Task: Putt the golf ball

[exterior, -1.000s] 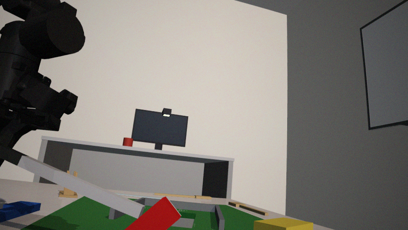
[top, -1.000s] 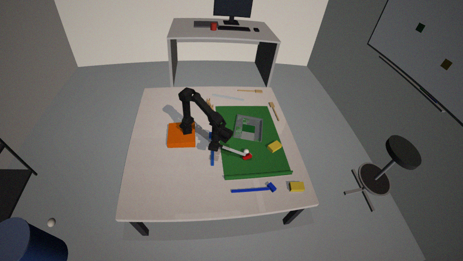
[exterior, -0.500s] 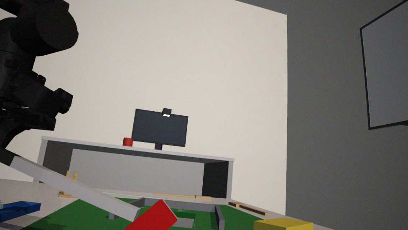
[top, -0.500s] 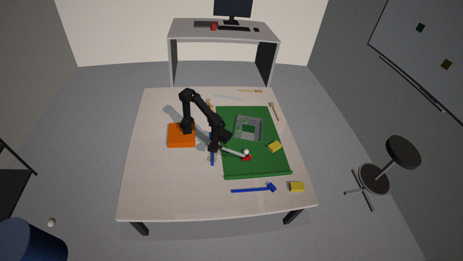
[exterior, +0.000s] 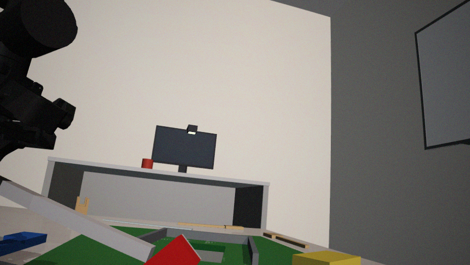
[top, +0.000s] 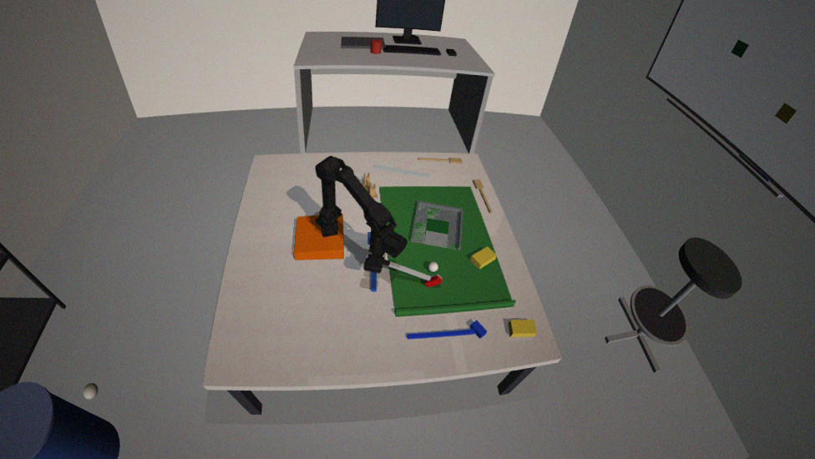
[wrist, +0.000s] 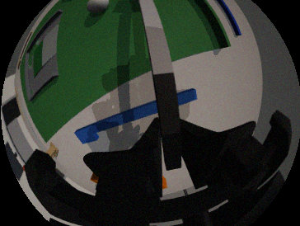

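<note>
The red putter lies 110 mm ahead of my gripper tip and 50 mm to the right of it. Round my gripper tip: white golf ball (230 mm ahead, 20 mm to the right, 50 mm below); then green mat (320 mm ahead, 130 mm to the left, 70 mm below); then tan stand (80 mm ahead, 510 mm to the left, 40 mm below).
</note>
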